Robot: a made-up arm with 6 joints. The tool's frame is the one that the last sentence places.
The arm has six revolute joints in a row. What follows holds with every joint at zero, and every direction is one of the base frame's.
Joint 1 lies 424.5 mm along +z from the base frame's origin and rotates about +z.
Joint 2 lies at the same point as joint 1 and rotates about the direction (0, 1, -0.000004).
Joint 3 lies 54.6 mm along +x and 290.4 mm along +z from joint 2 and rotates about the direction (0, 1, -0.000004).
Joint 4 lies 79.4 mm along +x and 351.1 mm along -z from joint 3 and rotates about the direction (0, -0.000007, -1).
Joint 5 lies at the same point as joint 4 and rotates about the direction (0, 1, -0.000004).
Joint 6 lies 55.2 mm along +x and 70.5 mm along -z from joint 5 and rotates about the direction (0, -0.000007, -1).
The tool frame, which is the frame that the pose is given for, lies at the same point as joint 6; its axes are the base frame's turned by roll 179.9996, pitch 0 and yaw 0 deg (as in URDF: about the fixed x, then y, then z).
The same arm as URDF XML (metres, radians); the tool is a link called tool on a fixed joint. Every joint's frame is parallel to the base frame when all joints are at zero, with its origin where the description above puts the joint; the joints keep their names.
<robot name="arm">
<joint name="joint 1" type="continuous"><parent link="base_link"/><child link="link1"/><origin xyz="0.0000 0.0000 0.4245" rpy="0.0000 0.0000 0.0000"/><axis xyz="0 0 1"/></joint>
<joint name="joint 2" type="continuous"><parent link="link1"/><child link="link2"/><origin xyz="0.0000 0.0000 0.0000" rpy="0.0000 0.0000 0.0000"/><axis xyz="0 1 0"/></joint>
<joint name="joint 3" type="continuous"><parent link="link2"/><child link="link3"/><origin xyz="0.0546 0.0000 0.2904" rpy="0.0000 0.0000 0.0000"/><axis xyz="0 1 0"/></joint>
<joint name="joint 4" type="continuous"><parent link="link3"/><child link="link4"/><origin xyz="0.0794 0.0000 -0.3511" rpy="0.0000 0.0000 0.0000"/><axis xyz="0 0 -1"/></joint>
<joint name="joint 5" type="continuous"><parent link="link4"/><child link="link5"/><origin xyz="0.0000 0.0000 0.0000" rpy="0.0000 0.0000 0.0000"/><axis xyz="0 1 0"/></joint>
<joint name="joint 6" type="continuous"><parent link="link5"/><child link="link6"/><origin xyz="0.0552 0.0000 -0.0705" rpy="0.0000 0.0000 0.0000"/><axis xyz="0 0 -1"/></joint>
<joint name="tool_joint" type="fixed"><parent link="link6"/><child link="tool"/><origin xyz="0.0000 0.0000 0.0000" rpy="3.1416 0.0000 0.0000"/></joint>
<link name="base_link"/>
<link name="link1"/>
<link name="link2"/>
<link name="link3"/>
<link name="link4"/>
<link name="link5"/>
<link name="link6"/>
<link name="tool"/>
</robot>

